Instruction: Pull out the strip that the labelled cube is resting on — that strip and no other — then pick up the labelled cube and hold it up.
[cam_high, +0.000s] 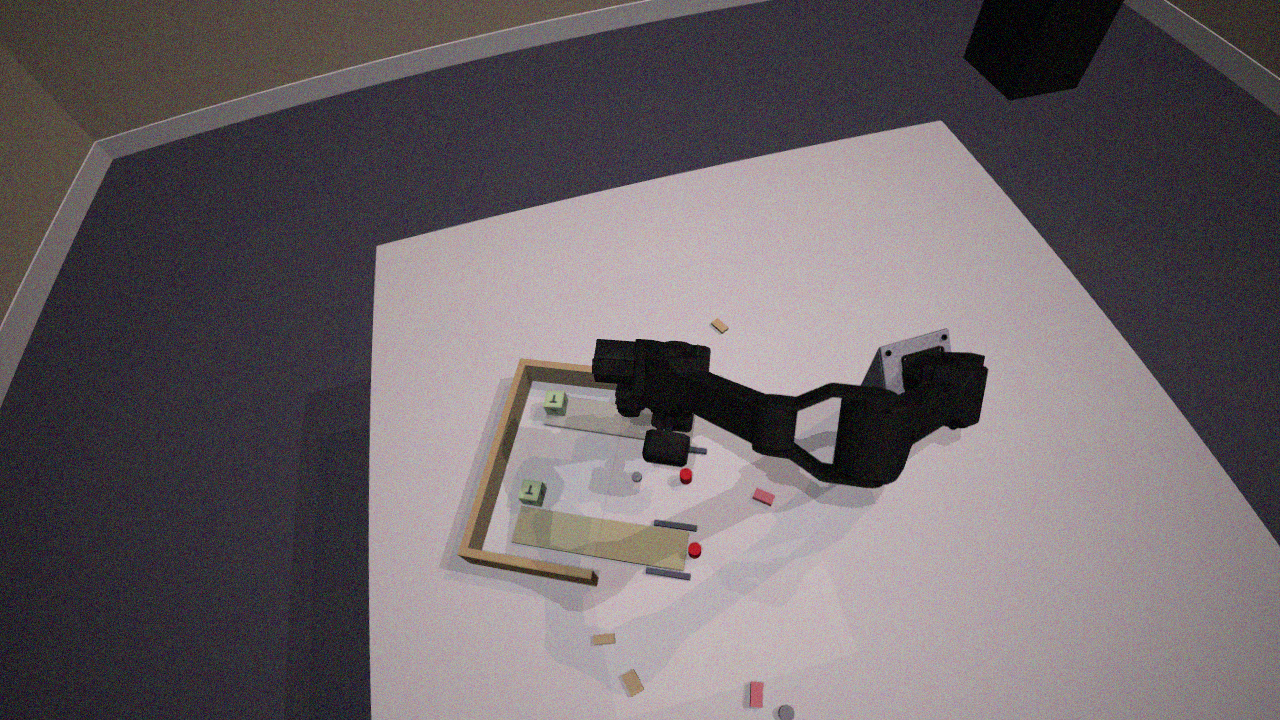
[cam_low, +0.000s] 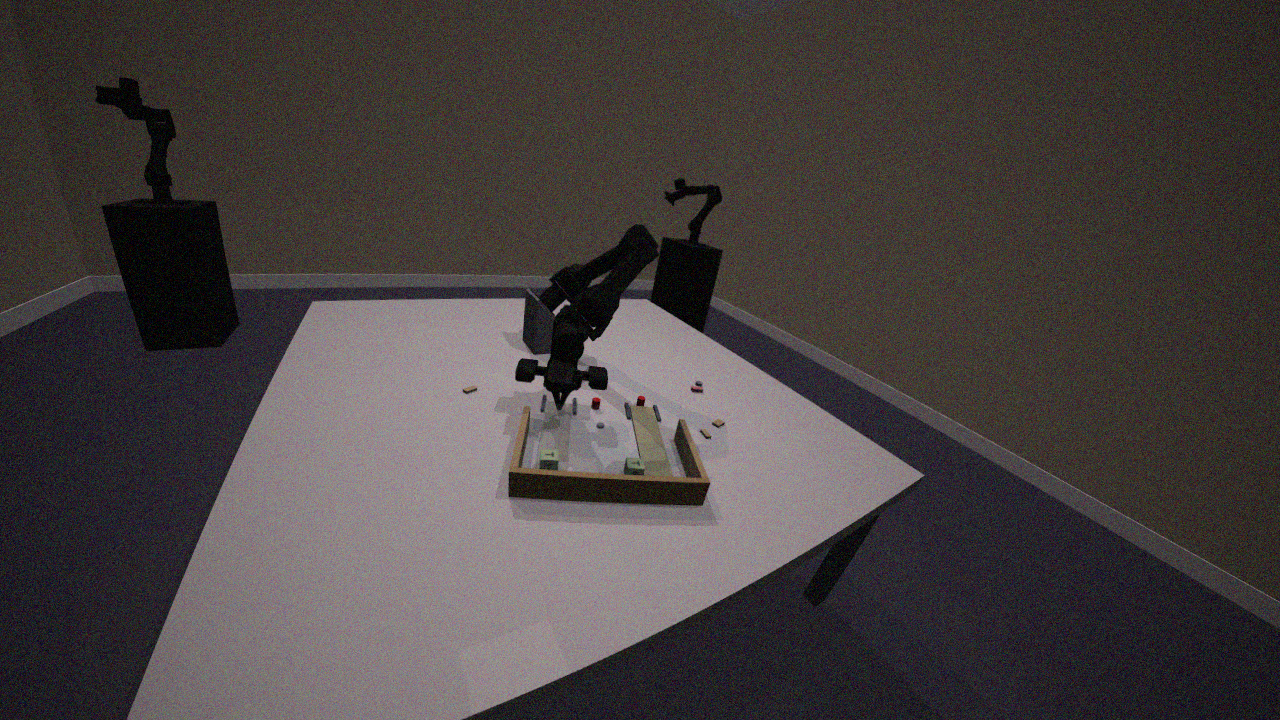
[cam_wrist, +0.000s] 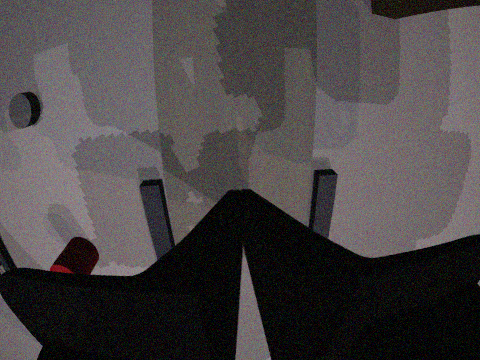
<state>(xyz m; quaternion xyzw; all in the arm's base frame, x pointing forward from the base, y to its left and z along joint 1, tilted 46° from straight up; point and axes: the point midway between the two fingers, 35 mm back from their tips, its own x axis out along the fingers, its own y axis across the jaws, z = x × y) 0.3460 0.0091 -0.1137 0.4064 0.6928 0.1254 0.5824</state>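
Now: gripper tip 80 mm short of the grey disc and 60 mm to the right of it.
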